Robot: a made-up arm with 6 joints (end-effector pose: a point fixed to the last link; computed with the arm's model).
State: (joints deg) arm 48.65 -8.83 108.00 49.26 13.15 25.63
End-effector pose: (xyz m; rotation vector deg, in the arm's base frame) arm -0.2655 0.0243 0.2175 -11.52 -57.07 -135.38
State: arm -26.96 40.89 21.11 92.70 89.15 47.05
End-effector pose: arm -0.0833 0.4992 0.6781 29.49 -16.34 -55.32
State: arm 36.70 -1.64 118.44 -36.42 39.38 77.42
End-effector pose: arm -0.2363 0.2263 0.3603 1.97 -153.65 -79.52
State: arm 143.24 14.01 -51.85 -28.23 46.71 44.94
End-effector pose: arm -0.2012 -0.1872 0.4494 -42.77 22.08 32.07
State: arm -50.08 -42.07 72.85 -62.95 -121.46 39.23
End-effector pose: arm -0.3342 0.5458 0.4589 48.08 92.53 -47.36
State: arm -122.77 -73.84 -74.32 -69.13 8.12 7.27
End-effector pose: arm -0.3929 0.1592 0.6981 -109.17 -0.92 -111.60
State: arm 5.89 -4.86 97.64 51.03 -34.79 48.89
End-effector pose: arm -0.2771 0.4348 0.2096 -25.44 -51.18 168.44
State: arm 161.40 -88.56 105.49 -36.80 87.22 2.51
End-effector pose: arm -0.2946 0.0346 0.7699 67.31 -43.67 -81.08
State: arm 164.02 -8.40 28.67 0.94 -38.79 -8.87
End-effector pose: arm -0.2333 -0.2669 0.8179 -103.42 -24.06 -50.65
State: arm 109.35 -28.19 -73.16 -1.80 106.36 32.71
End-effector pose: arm -0.2958 -0.0324 0.4632 -12.36 28.04 51.75
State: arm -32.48 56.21 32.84 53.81 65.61 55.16
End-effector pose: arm -0.0814 0.4323 0.7727 67.32 -3.16 -94.86
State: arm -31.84 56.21 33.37 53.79 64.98 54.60
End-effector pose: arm -0.0813 0.4359 0.7684 66.85 -2.63 -94.46
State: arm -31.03 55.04 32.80 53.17 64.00 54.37
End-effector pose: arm -0.0815 0.4415 0.7592 65.91 -3.55 -93.53
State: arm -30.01 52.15 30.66 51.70 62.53 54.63
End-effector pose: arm -0.0821 0.4492 0.7425 64.25 -6.41 -91.71
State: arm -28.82 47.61 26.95 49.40 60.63 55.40
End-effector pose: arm -0.0835 0.4577 0.7187 62.01 -10.90 -88.73
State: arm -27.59 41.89 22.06 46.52 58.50 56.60
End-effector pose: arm -0.0861 0.4651 0.6902 59.47 -16.09 -84.49
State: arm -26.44 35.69 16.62 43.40 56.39 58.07
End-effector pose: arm -0.0899 0.4701 0.6603 56.96 -20.94 -79.33
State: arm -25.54 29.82 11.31 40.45 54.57 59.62
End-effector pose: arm -0.0945 0.4723 0.6334 54.85 -24.72 -73.97
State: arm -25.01 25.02 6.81 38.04 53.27 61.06
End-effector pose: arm -0.0990 0.4724 0.6130 53.41 -27.22 -69.35
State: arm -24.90 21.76 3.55 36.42 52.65 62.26
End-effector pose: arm -0.1025 0.4715 0.6014 52.77 -28.74 -66.16
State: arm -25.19 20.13 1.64 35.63 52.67 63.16
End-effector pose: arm -0.1045 0.4705 0.5984 52.92 -29.62 -64.64
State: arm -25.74 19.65 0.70 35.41 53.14 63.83
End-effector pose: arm -0.1051 0.4697 0.6015 53.62 -30.20 -64.32
